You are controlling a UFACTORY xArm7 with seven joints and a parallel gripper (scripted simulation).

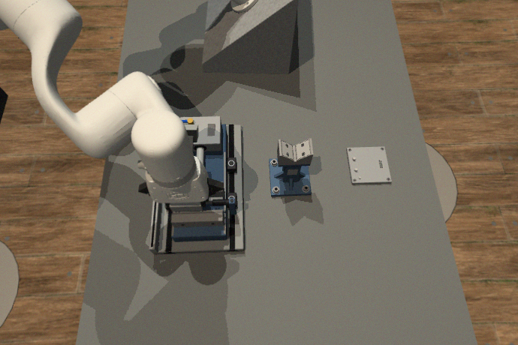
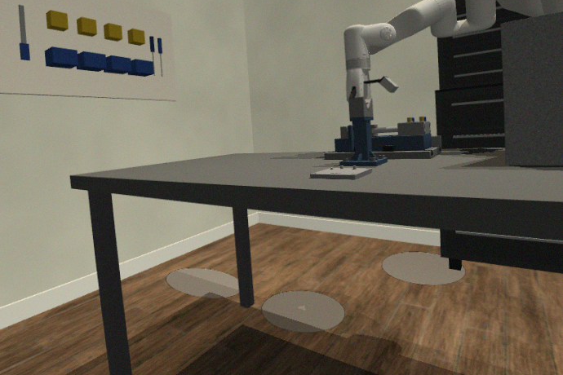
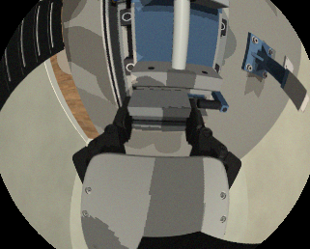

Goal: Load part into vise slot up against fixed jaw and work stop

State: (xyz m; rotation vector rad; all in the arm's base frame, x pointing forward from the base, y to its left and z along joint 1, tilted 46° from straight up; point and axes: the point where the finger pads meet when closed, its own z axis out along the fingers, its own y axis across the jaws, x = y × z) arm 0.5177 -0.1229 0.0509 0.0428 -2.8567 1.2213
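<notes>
My hand is 4 cm above the fixed jaw, 3 cm short of it and 2 cm to the right of it. From my hand the other things lie so: part right at my hand; moving jaw 4 cm below, 3 cm behind, 2 cm to the left; work stop 7 cm to the left, 3 cm below.
</notes>
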